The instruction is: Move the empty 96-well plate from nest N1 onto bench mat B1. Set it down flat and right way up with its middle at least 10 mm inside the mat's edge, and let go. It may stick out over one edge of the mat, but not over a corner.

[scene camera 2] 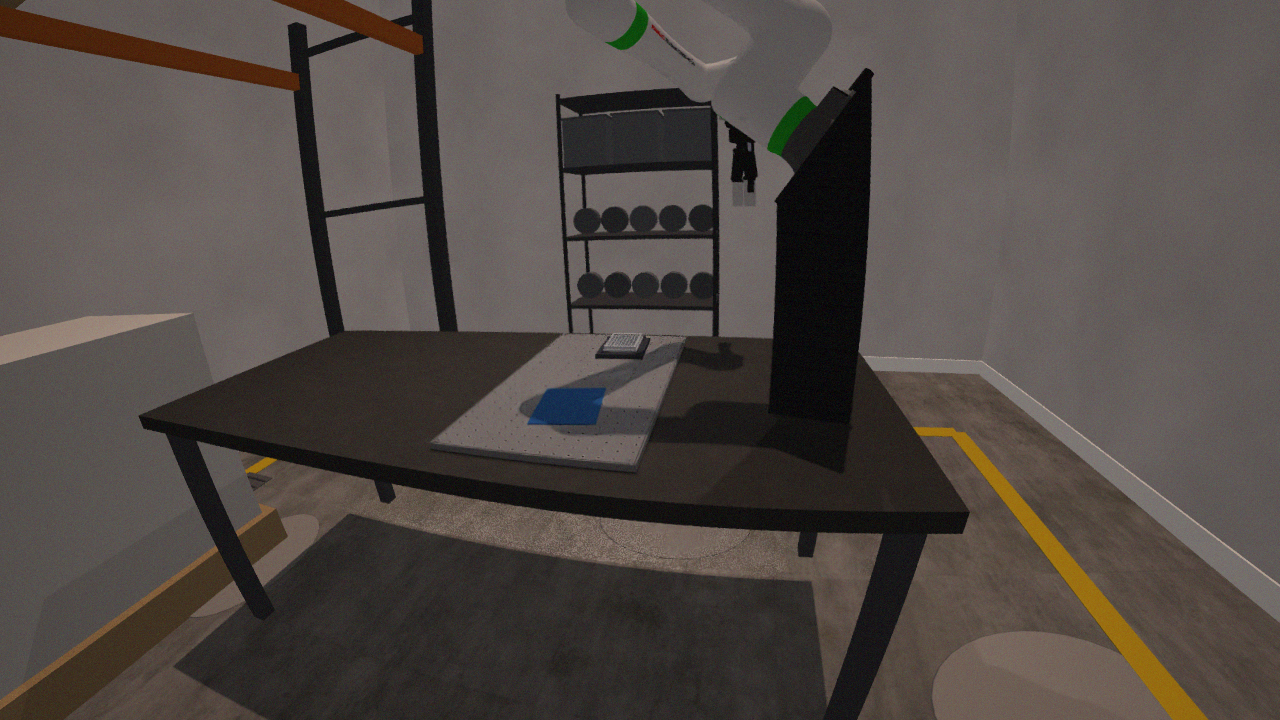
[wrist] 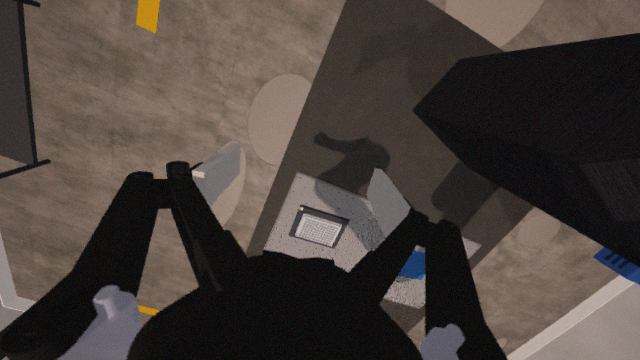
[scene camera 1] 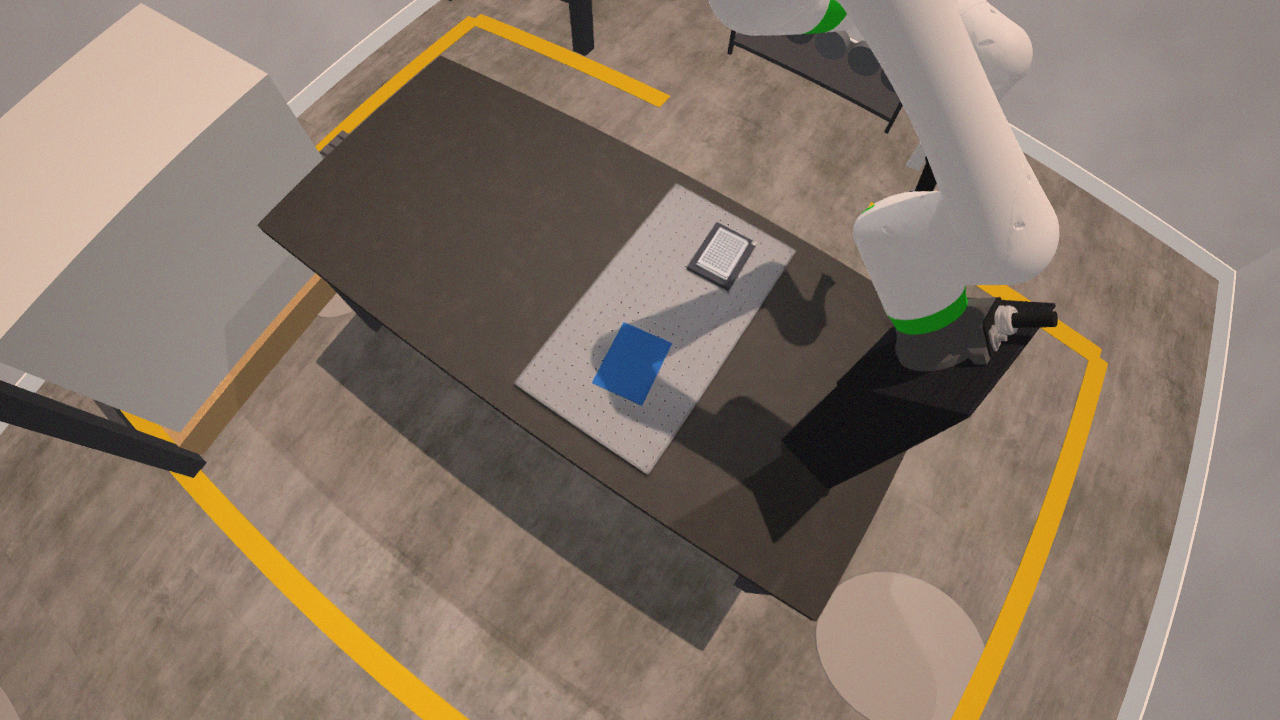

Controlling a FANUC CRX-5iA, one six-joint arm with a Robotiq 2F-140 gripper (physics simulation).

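Where they show: gripper, fingertip midpoint: [scene camera 2: 743, 206] [wrist: 307, 170] [scene camera 1: 909, 189]; arm's base at its link origin: [scene camera 2: 824, 151] [scene camera 1: 941, 342].
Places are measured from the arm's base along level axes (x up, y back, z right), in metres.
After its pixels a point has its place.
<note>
The white 96-well plate [scene camera 1: 724, 253] @[x -0.460, y -0.451, z 0.232 m] [scene camera 2: 623, 341] @[x -0.457, y -0.454, z 0.220 m] [wrist: 320, 229] @[x -0.459, y -0.447, z 0.231 m] sits flat in the dark nest N1 [scene camera 1: 694, 266] @[x -0.469, y -0.498, z 0.162 m] [wrist: 325, 213] @[x -0.473, y -0.395, z 0.235 m] at the far end of the light perforated board. The blue bench mat B1 [scene camera 1: 631, 363] @[x -0.480, y -0.494, z -0.138 m] [scene camera 2: 568, 406] @[x -0.480, y -0.492, z -0.144 m] [wrist: 414, 266] @[x -0.480, y -0.495, z -0.162 m] lies flat on the nearer half of the board; in the wrist view the gripper hides part of it. My gripper [scene camera 2: 743, 193] @[x -0.115, y -0.140, z 0.379 m] [wrist: 307, 170] @[x -0.115, y -0.140, z 0.379 m] is open and empty, high above table level and well away from the plate. In scene camera 1 the arm mostly hides it.
The perforated board [scene camera 1: 617, 295] @[x -0.482, y -0.619, z -0.005 m] [scene camera 2: 501, 425] @[x -0.482, y -0.594, z -0.238 m] lies on the dark table [scene camera 1: 402, 205] @[x -0.495, y -1.298, z -0.077 m] [scene camera 2: 340, 385] @[x -0.495, y -1.160, z -0.074 m]. The arm's tall black pedestal [scene camera 1: 895, 420] @[x -0.045, y -0.007, z -0.140 m] [scene camera 2: 819, 304] @[x -0.275, y -0.030, z -0.133 m] [wrist: 540, 110] @[x -0.188, y 0.015, z 0.127 m] stands at the right. A shelf rack [scene camera 2: 715, 268] stands behind the table, and a large pale box [scene camera 1: 161, 268] [scene camera 2: 89, 447] is at the left.
</note>
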